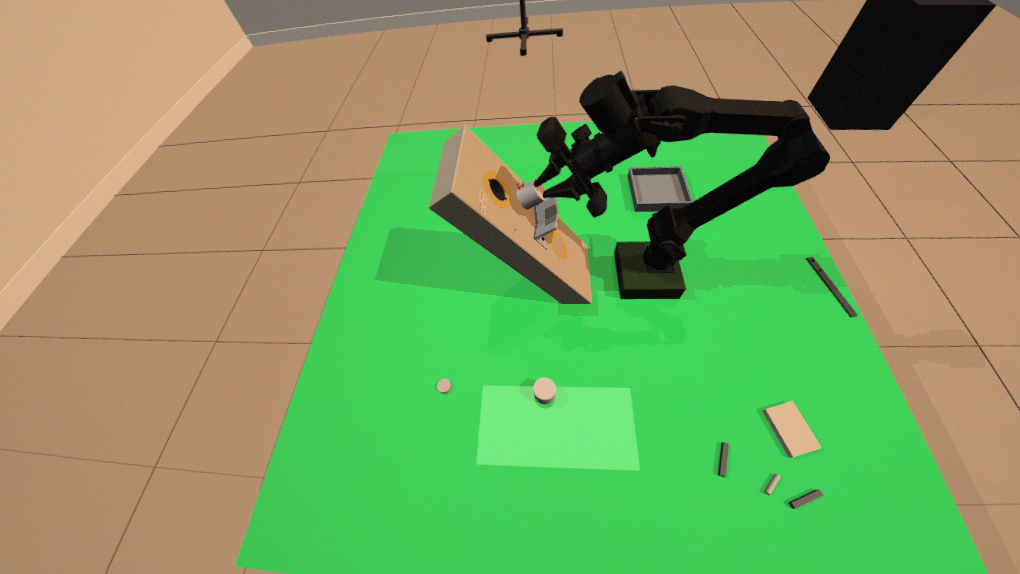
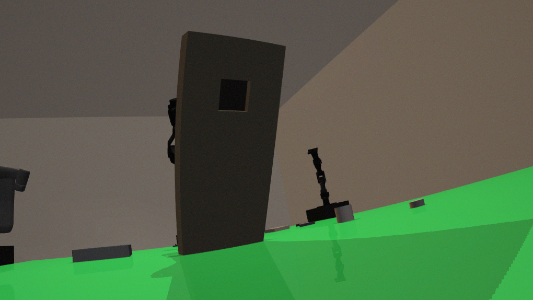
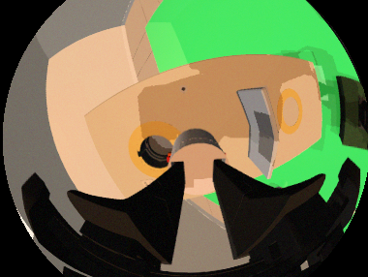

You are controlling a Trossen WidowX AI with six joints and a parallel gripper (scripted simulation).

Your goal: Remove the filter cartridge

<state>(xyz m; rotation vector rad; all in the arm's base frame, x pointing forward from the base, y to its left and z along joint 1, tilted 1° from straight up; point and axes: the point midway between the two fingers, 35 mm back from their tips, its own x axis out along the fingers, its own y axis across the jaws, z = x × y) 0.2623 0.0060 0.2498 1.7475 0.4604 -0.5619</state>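
My gripper tip is 1 cm short of the round filter cartridge and 1 cm above it. Round my gripper tip: grey tray: 34 cm behind, 29 cm to the right, 27 cm below; grey flap: 9 cm below, 1 cm behind.
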